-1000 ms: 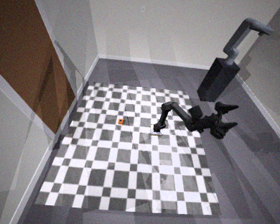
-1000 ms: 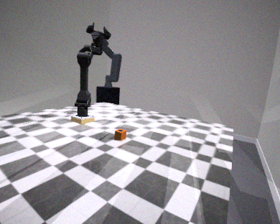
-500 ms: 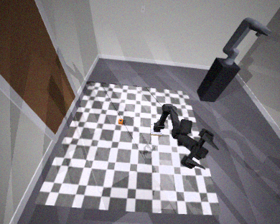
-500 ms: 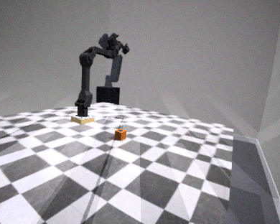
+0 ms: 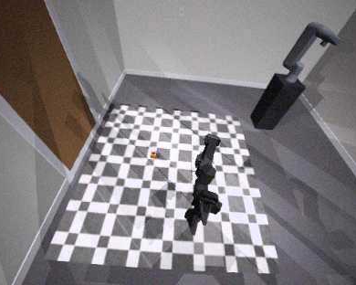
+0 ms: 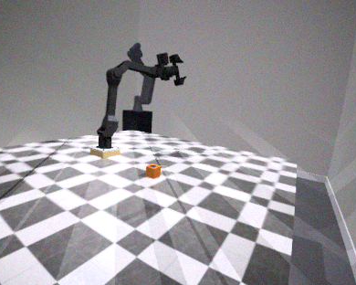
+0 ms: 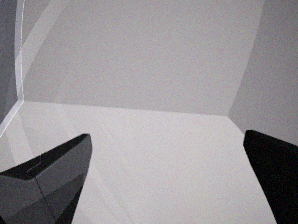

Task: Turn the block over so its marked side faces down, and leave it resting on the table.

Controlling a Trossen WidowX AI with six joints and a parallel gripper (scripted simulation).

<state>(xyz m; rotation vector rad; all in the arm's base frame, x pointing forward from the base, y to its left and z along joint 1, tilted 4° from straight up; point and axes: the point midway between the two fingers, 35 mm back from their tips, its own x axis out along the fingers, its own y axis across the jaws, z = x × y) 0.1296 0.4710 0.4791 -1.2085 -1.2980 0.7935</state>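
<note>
Now: the orange block 240 mm ahead of my gripper tip, 600 mm to the right of it and 460 mm below it.
</note>
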